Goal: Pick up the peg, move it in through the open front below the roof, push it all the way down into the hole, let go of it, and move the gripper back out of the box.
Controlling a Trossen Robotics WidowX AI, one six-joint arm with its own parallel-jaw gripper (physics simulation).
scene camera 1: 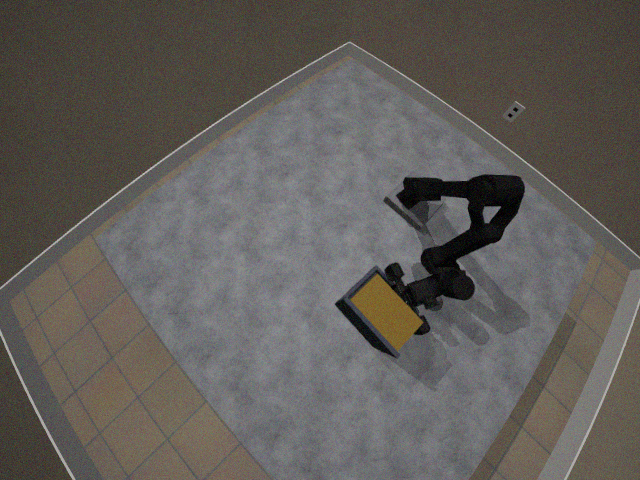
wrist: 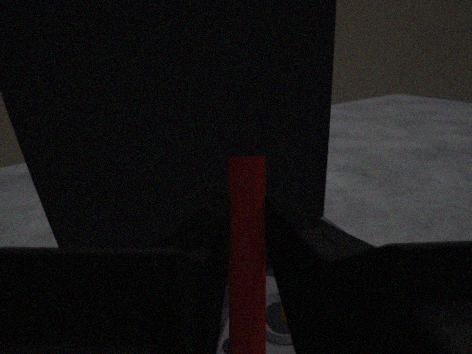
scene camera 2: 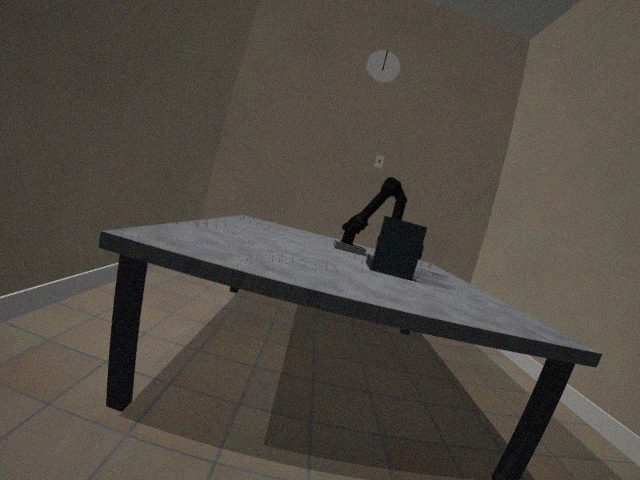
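Where they show: gripper, fingertip midpoint: (wrist: 246, 204); arm's base, link origin: (scene camera 1: 408, 197) (scene camera 2: 346, 243).
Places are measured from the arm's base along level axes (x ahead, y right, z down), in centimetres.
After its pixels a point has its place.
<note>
The box shows its yellow roof (scene camera 1: 387, 310) @(z -16.9, x 34.7, y -19.4 cm) in scene camera 1. Its dark back wall (scene camera 2: 398, 250) @(z -6.2, x 39.9, y -19.9 cm) (wrist: 150, 100) @(z -9.8, x 38.8, y -22.2 cm) shows in scene camera 2 and fills much of the wrist view. My gripper (scene camera 1: 405, 294) (wrist: 246, 204) @(z -6.2, x 34.0, y -19.5 cm) is at the open front, with its fingertips hidden below the roof in scene camera 1. It is shut on the red peg (wrist: 247, 260) @(z -4.9, x 32.5, y -20.1 cm), which stands upright between the fingers in the wrist view. Behind the peg, low between the fingers, part of a light surface (wrist: 271, 286) @(z -0.5, x 35.1, y -18.0 cm) with round marks shows. I cannot tell which is the hole, or whether the peg's lower end is in it.
The arm (scene camera 1: 485, 191) @(z -34.1, x 12.2, y -12.6 cm) (scene camera 2: 369, 209) @(z -18.9, x 5.9, y -6.5 cm) arches from its base beside the box. A thin grey bar (scene camera 1: 404, 213) @(z 0.6, x 4.9, y -3.3 cm) lies by the base. The box's roof and side edges are close around the gripper. The table (scene camera 1: 232, 232) @(z 3.3, x 53.3, y 25.2 cm) (scene camera 2: 258, 253) @(z 3.3, x 66.3, y 21.8 cm) carries the arm and box.
</note>
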